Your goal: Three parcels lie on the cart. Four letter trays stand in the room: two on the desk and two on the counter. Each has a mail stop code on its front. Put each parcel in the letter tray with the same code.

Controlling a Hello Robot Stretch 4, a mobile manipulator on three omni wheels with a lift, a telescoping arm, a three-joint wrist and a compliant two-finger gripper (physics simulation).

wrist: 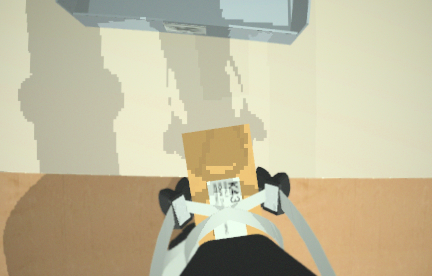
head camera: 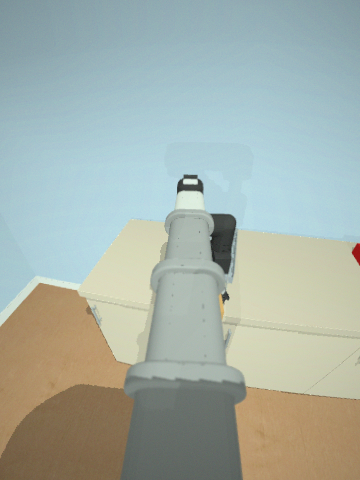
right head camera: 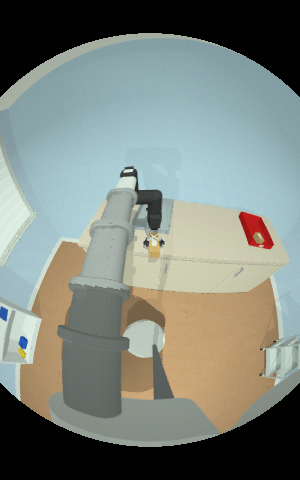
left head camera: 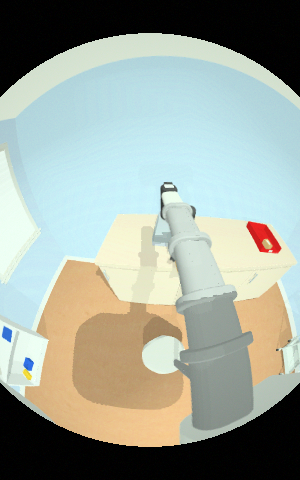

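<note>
My gripper is shut on an orange-brown parcel. Its white label seems to read K43, partly covered by the finger straps. The parcel is held above the front edge of the cream counter. A grey-blue letter tray stands on the counter beyond the parcel; its front code is too blurred to read. A red letter tray stands farther right with a tan parcel inside. The arm hides the gripper in the head view.
A blue wall stands behind the counter. A white shelf unit with blue and yellow items stands at the far left in both side head views. A white, rack-like stand is at the right edge. A round white disc is below the arm.
</note>
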